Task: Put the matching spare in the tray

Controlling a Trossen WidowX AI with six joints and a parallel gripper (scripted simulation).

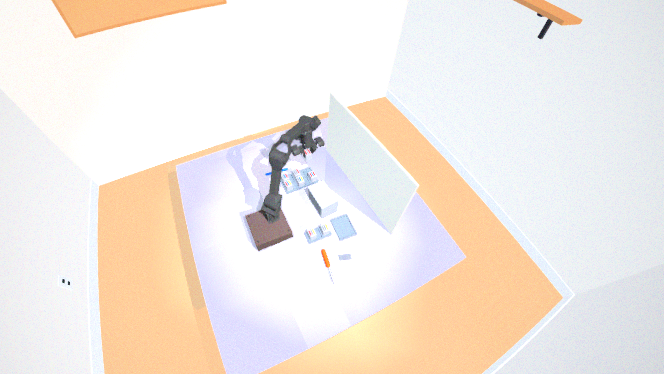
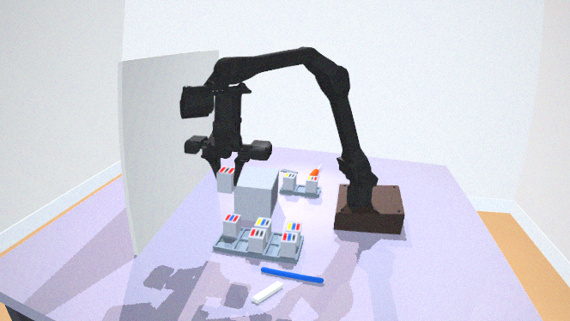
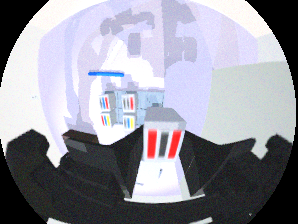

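Now: the light blue tray 410 mm to the right of my gripper tip, 160 mm below it and 20 mm behind it. Also, from my gripper tip: white spare: 20 mm above; then grey mounted unit: 220 mm to the right, 110 mm below, 40 mm behind; then blue pen: 160 mm below, 160 mm behind, 110 mm to the left.
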